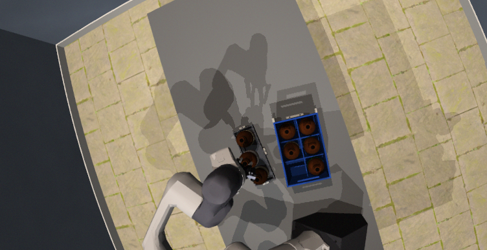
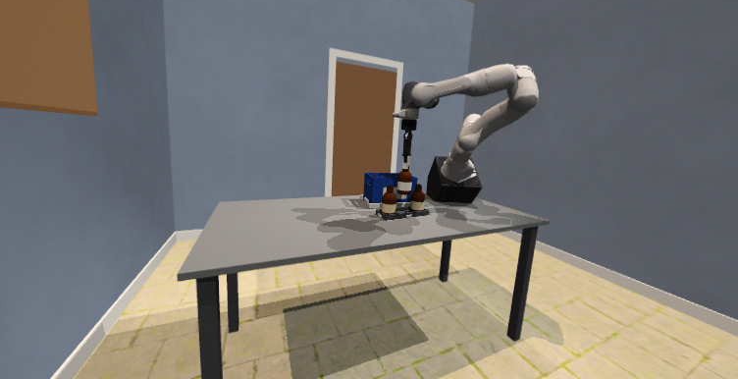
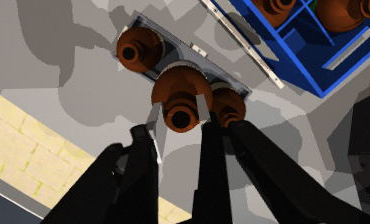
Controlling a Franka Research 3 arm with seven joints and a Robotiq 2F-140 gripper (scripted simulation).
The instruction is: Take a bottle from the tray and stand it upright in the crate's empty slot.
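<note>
Right now the brown bottle is 9 cm below my hand. Round my hand: dark tray 27 cm below; then blue crate 22 cm to the right, 20 cm below.
</note>
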